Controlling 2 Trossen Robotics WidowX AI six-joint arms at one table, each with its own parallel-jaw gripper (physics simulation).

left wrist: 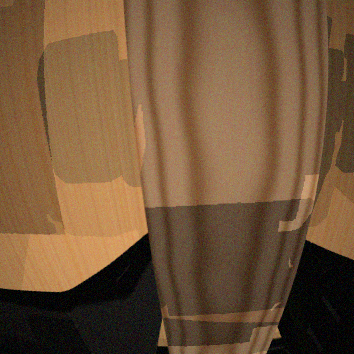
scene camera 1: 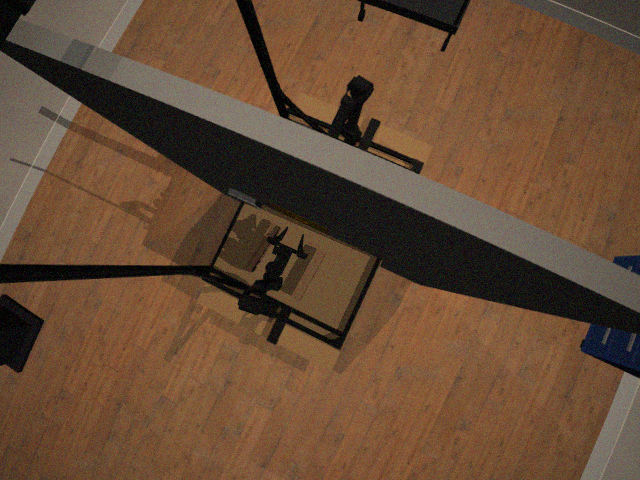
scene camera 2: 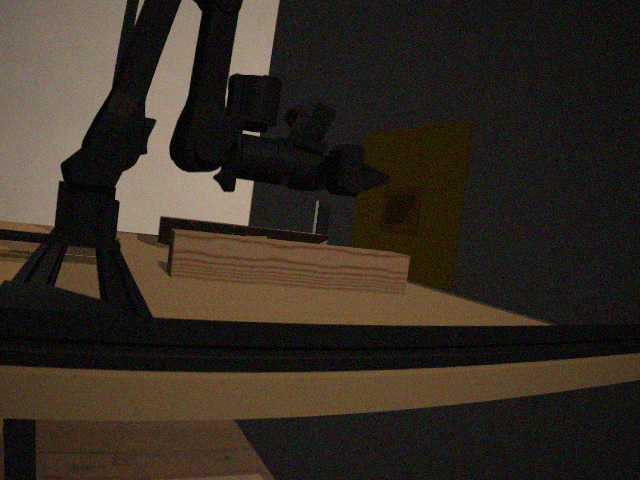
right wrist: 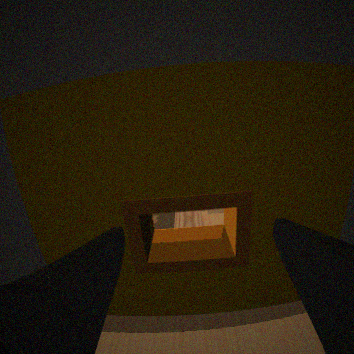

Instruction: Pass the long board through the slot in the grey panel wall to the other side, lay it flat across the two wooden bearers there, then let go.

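The long pale board (left wrist: pixel 225 123) runs up the middle of the left wrist view. My left gripper (left wrist: pixel 208 227) is shut on its near end, above the light wooden table (left wrist: pixel 88 218). The grey panel wall (scene camera 1: pixel 375 171) crosses scene camera 1. Its olive panel (scene camera 2: pixel 432 181) (right wrist: pixel 175 133) holds the slot (right wrist: pixel 191 242) (scene camera 2: pixel 403 208). A strip of pale wood (right wrist: pixel 191 218) shows through the slot. My right gripper (scene camera 1: pixel 292 236) (scene camera 2: pixel 370 178) (right wrist: pixel 199 232) is open and empty, and points at the slot from close by. Two wooden bearers stand on its side, one lit (scene camera 2: pixel 285 267) and one dark (scene camera 2: pixel 237 230) behind it.
The right arm's table (scene camera 2: pixel 318 305) has a dark frame rail (scene camera 2: pixel 318 343) along its front. The left arm's base and stand (scene camera 1: pixel 351 114) sit beyond the wall. Another dark table (scene camera 1: pixel 423 10) stands at the top edge. Wooden floor lies all around.
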